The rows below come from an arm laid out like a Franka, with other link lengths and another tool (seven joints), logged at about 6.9 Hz.
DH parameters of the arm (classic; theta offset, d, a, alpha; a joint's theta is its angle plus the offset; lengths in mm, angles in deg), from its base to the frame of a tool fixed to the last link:
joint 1: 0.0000 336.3 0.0 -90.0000
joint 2: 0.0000 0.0 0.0 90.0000
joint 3: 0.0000 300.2 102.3 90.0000
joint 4: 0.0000 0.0 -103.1 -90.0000
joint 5: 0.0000 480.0 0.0 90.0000
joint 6: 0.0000 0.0 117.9 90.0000
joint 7: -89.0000 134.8 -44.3 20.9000
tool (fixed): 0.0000 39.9 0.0 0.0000
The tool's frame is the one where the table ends.
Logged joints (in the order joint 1, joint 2, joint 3, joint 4, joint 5, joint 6, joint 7), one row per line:
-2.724, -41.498, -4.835, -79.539, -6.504, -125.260, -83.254
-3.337, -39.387, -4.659, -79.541, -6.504, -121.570, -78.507
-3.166, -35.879, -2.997, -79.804, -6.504, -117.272, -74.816
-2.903, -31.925, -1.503, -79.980, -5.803, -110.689, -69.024
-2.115, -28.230, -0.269, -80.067, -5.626, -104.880, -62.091
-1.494, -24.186, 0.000, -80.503, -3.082, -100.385, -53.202
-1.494, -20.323, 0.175, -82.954, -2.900, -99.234, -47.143
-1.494, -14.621, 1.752, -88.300, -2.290, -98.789, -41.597
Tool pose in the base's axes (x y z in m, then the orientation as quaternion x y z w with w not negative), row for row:
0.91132, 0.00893, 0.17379, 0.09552, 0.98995, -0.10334, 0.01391
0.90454, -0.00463, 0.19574, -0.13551, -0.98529, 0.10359, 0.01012
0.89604, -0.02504, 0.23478, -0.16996, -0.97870, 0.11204, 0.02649
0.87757, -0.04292, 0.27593, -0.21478, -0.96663, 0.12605, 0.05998
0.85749, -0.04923, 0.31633, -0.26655, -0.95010, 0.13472, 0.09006
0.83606, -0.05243, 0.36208, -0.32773, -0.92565, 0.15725, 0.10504
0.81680, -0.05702, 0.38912, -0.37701, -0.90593, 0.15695, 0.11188
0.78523, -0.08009, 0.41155, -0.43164, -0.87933, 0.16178, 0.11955
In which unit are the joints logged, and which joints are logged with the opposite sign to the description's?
The joints are logged in degrees. Opposite sign: joint 2, joint 3, joint 5, joint 6.
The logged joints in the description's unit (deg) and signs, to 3 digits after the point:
-2.724, 41.498, 4.835, -79.539, 6.504, 125.260, -83.254
-3.337, 39.387, 4.659, -79.541, 6.504, 121.570, -78.507
-3.166, 35.879, 2.997, -79.804, 6.504, 117.272, -74.816
-2.903, 31.925, 1.503, -79.980, 5.803, 110.689, -69.024
-2.115, 28.230, 0.269, -80.067, 5.626, 104.880, -62.091
-1.494, 24.186, 0.000, -80.503, 3.082, 100.385, -53.202
-1.494, 20.323, -0.175, -82.954, 2.900, 99.234, -47.143
-1.494, 14.621, -1.752, -88.300, 2.290, 98.789, -41.597

